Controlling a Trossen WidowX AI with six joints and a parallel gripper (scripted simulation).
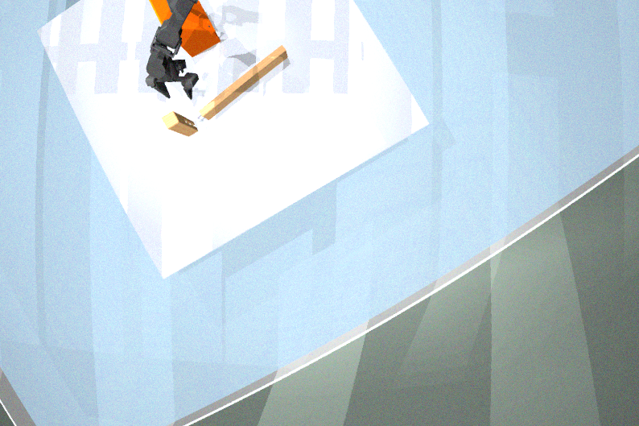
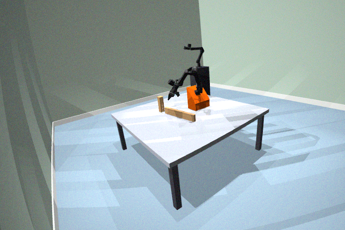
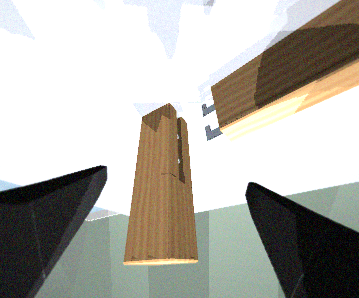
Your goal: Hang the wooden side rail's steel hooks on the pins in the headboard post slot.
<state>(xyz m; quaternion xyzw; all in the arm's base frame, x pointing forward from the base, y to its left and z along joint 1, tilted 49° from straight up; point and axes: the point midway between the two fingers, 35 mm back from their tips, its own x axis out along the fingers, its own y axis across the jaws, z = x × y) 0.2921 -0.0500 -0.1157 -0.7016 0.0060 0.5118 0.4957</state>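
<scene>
My gripper tip is now 7 cm short of the headboard post, 5 cm to the left of it and 5 cm above it.
</scene>
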